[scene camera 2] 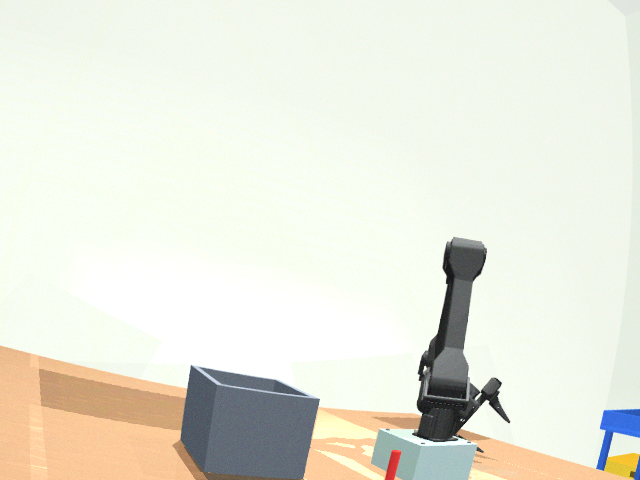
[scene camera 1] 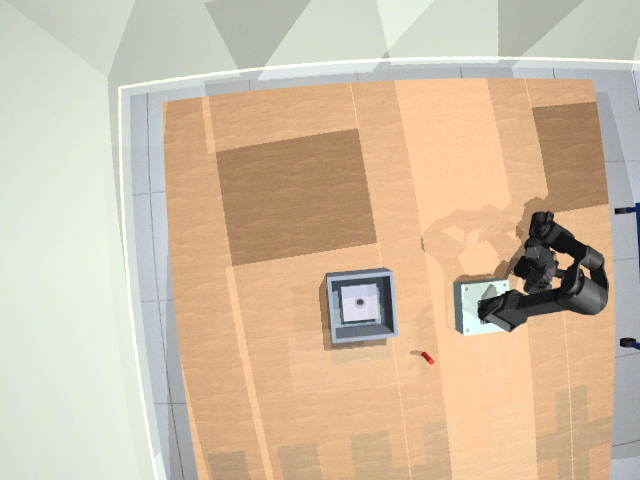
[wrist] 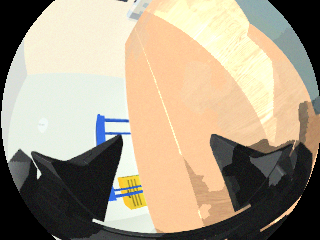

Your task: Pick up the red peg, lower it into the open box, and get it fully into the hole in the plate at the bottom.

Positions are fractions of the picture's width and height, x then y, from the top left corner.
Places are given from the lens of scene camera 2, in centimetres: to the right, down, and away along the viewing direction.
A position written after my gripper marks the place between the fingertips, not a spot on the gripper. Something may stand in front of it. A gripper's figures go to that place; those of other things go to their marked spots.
my gripper (scene camera 2: 0.78, 0.91): 37, 42, 102
grey box (scene camera 2: 0.36, 0.87): -12, 25, 72
